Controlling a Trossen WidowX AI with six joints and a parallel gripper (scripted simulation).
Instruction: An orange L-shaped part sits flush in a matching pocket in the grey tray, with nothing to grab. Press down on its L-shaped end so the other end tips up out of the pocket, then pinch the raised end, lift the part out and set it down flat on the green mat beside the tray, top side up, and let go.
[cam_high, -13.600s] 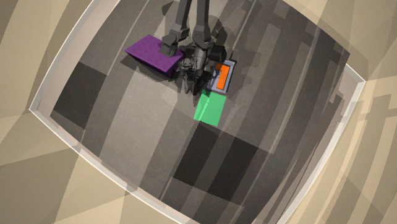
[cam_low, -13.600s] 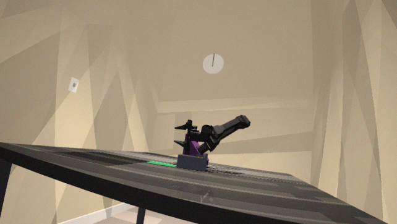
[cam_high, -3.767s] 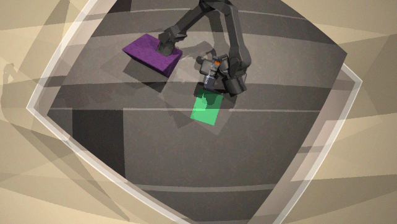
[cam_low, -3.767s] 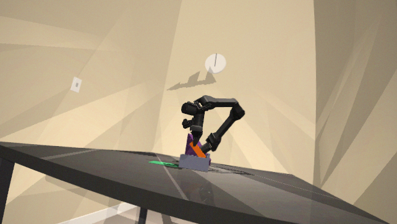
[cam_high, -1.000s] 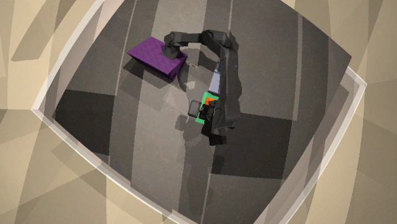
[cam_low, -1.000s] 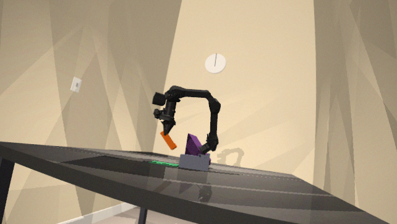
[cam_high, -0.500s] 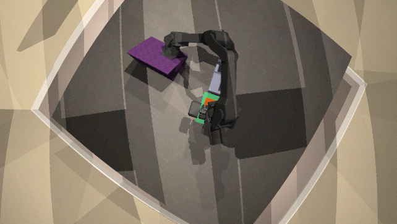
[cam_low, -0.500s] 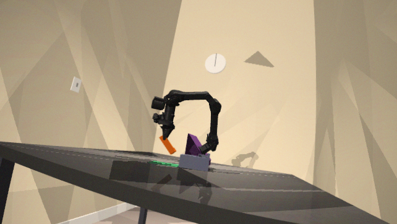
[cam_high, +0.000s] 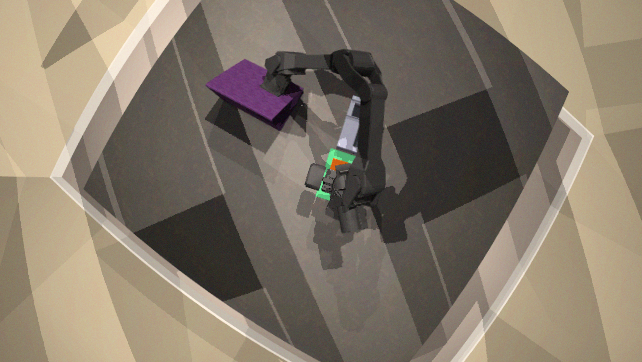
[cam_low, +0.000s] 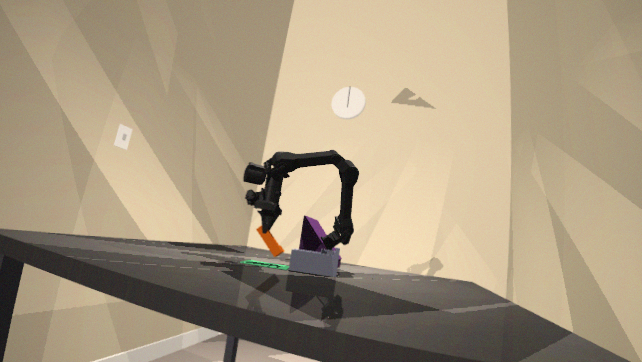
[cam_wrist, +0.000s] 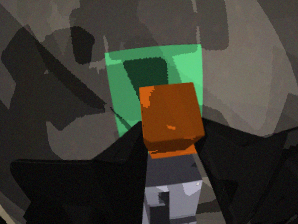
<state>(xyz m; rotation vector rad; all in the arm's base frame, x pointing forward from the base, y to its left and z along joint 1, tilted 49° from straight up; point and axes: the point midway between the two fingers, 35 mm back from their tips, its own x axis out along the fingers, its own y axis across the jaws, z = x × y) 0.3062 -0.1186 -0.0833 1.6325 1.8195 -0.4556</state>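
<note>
The green mat lies 120 mm below my gripper tip, 20 mm to the left of it and 10 mm behind it. Round my gripper tip: orange L-shaped part (30 mm to the left, 30 mm below, 20 mm behind).
</note>
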